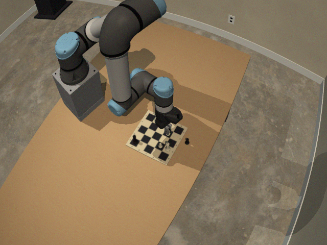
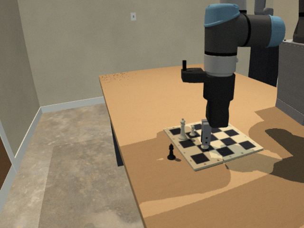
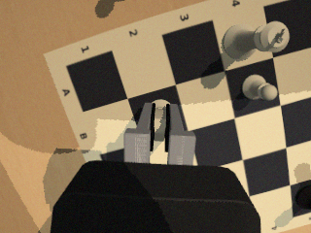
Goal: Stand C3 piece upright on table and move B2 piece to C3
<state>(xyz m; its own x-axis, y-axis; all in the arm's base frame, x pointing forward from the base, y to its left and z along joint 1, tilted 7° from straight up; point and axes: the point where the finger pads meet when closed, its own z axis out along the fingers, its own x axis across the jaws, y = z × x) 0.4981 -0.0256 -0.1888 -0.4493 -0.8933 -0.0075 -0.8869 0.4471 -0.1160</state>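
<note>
Now: hand 4 cm past the chessboard, 3 cm to the left of it and 3 cm above it. Also, from my hand: white pawn: 1 cm behind, 7 cm to the right, 2 cm below; white knight: 2 cm below; white king: 3 cm ahead, 8 cm to the right.
</note>
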